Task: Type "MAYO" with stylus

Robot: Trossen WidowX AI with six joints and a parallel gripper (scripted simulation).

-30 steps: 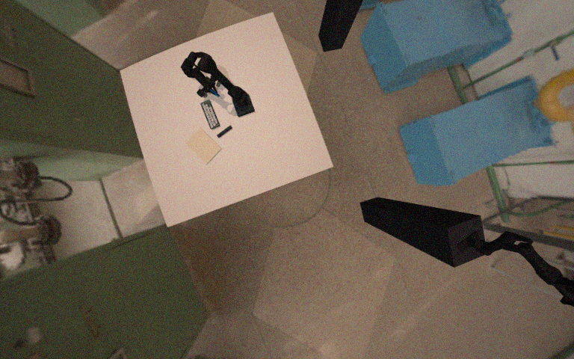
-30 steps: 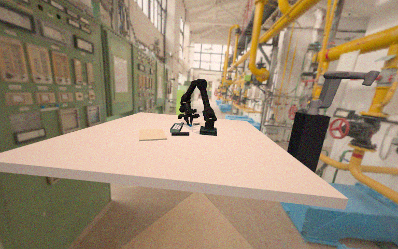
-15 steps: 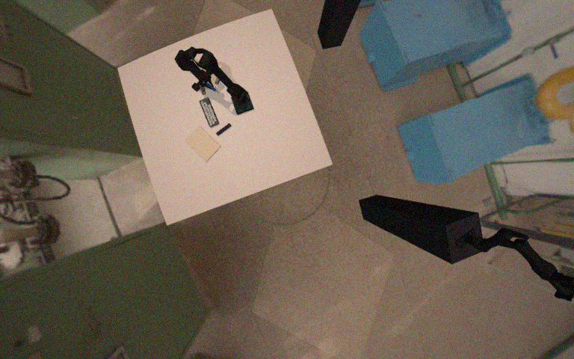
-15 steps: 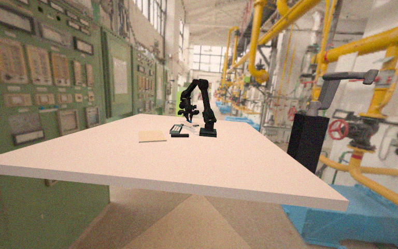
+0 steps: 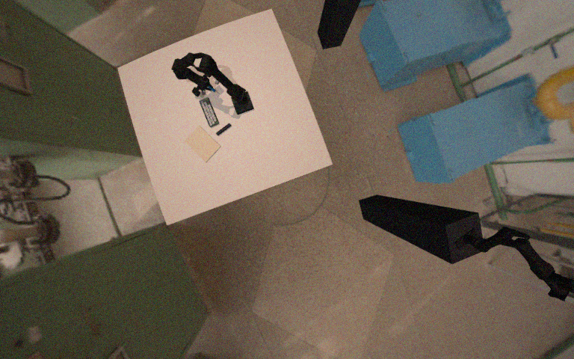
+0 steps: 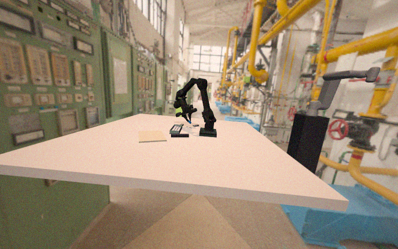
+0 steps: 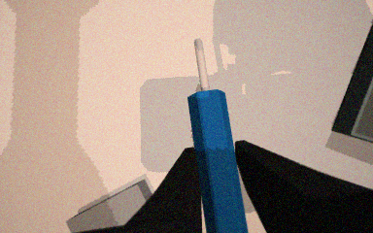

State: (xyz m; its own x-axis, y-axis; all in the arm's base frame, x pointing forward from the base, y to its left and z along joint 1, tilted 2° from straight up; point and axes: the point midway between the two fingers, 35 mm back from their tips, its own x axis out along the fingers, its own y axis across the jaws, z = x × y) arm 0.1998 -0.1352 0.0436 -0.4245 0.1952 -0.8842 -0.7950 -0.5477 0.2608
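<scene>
My gripper tip is 10 mm past the blue stylus and 10 mm to the right of it. Also, from my gripper tip: small black bar (290 mm to the left, 40 mm below); small grey block (80 mm ahead, 40 mm to the right, 40 mm below); tan pad (180 mm ahead, 350 mm to the left, 50 mm below).
</scene>
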